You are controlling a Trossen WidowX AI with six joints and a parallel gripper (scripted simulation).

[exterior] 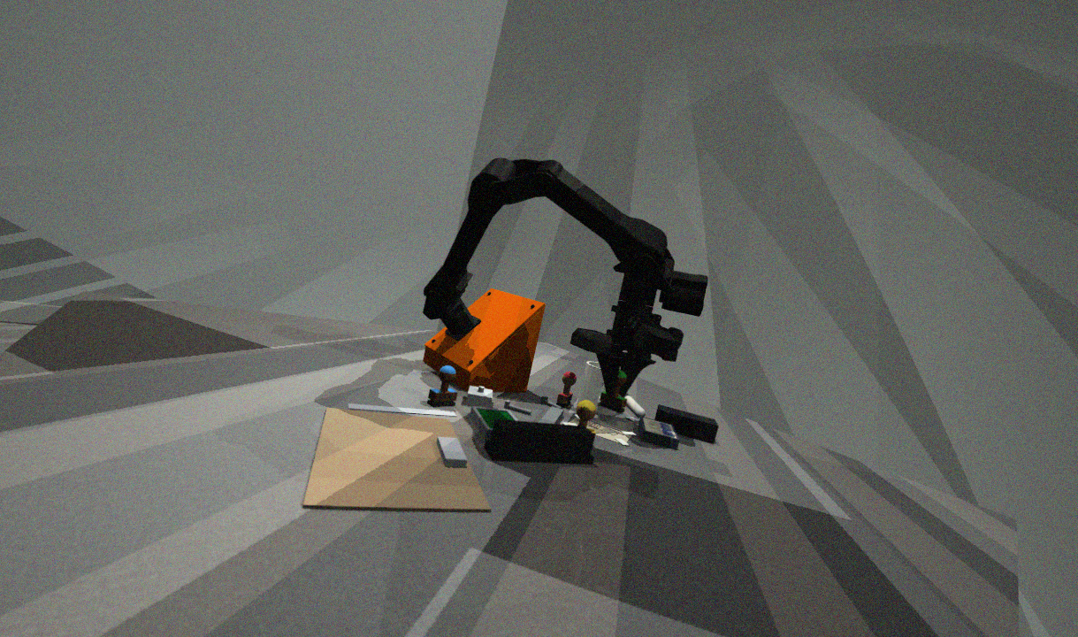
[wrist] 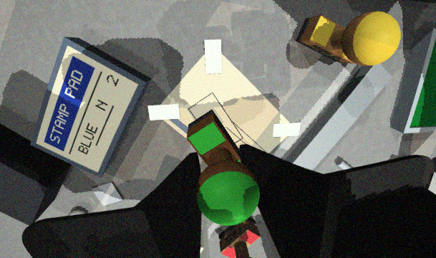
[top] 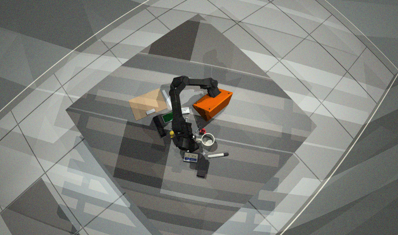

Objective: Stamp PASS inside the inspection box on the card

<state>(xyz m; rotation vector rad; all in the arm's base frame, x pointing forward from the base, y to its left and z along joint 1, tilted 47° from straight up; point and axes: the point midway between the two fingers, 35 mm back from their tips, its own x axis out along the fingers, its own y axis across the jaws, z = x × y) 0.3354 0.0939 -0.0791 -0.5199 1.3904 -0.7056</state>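
Now: gripper tip 60 mm above the cream card and 10 mm to the left of it. Also, from my gripper tip: yellow-knobbed stamp (100 mm to the right, 40 mm below, 40 mm ahead); then stamp pad box (90 mm to the left, 50 mm below, 40 mm ahead); then green-knobbed stamp (right at my gripper tip).
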